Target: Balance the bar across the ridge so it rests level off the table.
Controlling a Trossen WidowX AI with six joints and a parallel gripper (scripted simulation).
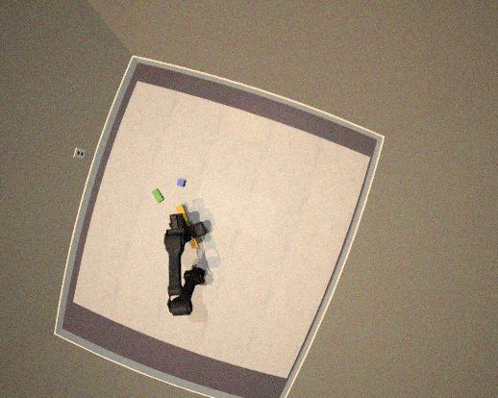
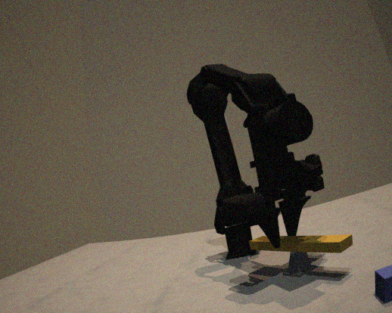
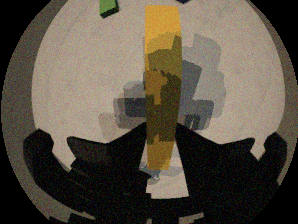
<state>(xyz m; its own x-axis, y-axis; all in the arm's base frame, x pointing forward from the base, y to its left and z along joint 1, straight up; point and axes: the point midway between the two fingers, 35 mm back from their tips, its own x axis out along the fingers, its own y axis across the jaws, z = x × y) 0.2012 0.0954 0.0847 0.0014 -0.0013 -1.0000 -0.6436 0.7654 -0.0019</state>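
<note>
Right now the yellow bar is 20 mm ahead of my gripper tip and 20 mm to the left of it. Round my gripper tip: blue cube: 210 mm ahead, 120 mm to the left, 30 mm below; green block: 110 mm ahead, 220 mm to the left, 40 mm below.
</note>
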